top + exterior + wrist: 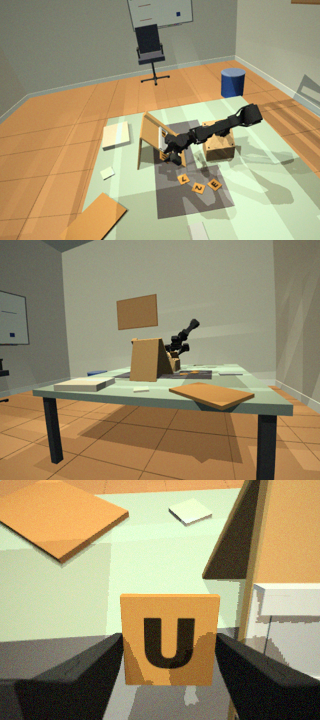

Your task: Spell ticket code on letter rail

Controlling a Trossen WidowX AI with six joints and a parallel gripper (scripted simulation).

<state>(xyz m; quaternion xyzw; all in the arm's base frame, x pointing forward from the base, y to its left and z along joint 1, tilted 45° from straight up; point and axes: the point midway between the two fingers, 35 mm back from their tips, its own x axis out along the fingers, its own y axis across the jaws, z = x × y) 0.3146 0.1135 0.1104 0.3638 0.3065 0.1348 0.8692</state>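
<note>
Right now the white ticket is 60 mm behind my gripper tip, 130 mm to the right of it and 80 mm below it. Round my gripper tip: orange panel (390 mm ahead, 270 mm to the left, 150 mm below); grey mat (140 mm behind, 140 mm to the right, 160 mm below); grey slab (130 mm behind, 370 mm to the left, 150 mm below).
</note>
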